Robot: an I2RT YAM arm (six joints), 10 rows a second.
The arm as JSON. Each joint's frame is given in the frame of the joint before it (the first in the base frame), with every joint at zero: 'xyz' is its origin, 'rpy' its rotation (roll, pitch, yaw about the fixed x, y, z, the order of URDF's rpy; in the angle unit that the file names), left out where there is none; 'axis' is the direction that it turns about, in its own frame. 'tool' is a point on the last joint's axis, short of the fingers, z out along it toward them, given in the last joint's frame.
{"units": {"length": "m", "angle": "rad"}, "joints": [
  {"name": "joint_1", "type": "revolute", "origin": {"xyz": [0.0, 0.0, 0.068]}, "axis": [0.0, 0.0, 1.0]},
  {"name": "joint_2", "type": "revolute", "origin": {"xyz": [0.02, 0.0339, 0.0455], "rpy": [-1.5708, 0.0, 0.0]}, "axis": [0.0, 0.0, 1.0]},
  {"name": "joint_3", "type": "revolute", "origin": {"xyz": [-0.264, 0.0, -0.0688], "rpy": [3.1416, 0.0, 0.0]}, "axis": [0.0, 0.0, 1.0]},
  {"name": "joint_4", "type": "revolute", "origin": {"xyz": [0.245, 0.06, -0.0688]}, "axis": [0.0, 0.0, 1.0]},
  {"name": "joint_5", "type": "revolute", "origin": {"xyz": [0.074, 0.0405, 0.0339], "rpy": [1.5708, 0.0, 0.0]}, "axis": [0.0, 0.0, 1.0]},
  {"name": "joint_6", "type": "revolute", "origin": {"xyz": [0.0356, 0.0, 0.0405], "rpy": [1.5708, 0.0, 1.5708]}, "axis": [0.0, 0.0, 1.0]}
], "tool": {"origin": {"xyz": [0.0, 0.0, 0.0], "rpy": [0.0, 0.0, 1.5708]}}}
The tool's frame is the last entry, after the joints.
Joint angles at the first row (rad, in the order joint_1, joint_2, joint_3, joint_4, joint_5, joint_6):
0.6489, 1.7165, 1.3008, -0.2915, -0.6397, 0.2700
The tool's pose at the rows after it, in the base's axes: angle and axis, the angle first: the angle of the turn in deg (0 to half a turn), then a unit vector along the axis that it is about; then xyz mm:
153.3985, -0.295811, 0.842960, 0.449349, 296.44, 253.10, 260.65
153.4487, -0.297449, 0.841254, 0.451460, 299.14, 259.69, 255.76
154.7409, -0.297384, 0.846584, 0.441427, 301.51, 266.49, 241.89
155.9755, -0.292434, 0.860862, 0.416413, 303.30, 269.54, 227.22
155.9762, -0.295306, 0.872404, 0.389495, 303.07, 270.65, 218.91
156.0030, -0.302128, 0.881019, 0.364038, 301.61, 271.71, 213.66
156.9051, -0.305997, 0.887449, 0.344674, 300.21, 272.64, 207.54
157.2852, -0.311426, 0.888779, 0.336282, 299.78, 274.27, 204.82
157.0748, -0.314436, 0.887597, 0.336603, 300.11, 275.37, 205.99
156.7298, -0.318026, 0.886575, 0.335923, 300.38, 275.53, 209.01
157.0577, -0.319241, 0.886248, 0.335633, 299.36, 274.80, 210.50
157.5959, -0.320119, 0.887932, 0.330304, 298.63, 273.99, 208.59
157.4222, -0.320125, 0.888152, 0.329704, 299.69, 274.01, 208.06
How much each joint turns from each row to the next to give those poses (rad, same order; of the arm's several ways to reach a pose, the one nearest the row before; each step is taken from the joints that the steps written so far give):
0.0030, 0.0168, 0.0015, 0.0290, -0.0030, 0.0168
0.0092, 0.0261, 0.0092, 0.0231, 0.0015, 0.0062
0.0108, 0.0397, 0.0031, 0.0047, 0.0137, -0.0046
0.0061, 0.0339, 0.0016, -0.0214, 0.0412, -0.0122
0.0061, 0.0154, 0.0000, -0.0230, 0.0492, -0.0261
0.0077, 0.0092, 0.0030, -0.0291, 0.0445, -0.0291
0.0061, 0.0123, 0.0031, -0.0291, 0.0277, -0.0185
0.0047, 0.0092, 0.0061, -0.0140, 0.0108, -0.0138
0.0015, 0.0016, 0.0061, -0.0015, 0.0000, -0.0046
0.0000, -0.0031, 0.0077, -0.0077, 0.0015, -0.0076
0.0000, -0.0046, 0.0016, -0.0122, -0.0030, -0.0032
0.0000, 0.0015, -0.0016, -0.0123, 0.0046, -0.0061
-0.0015, 0.0031, 0.0016, 0.0030, 0.0015, -0.0015

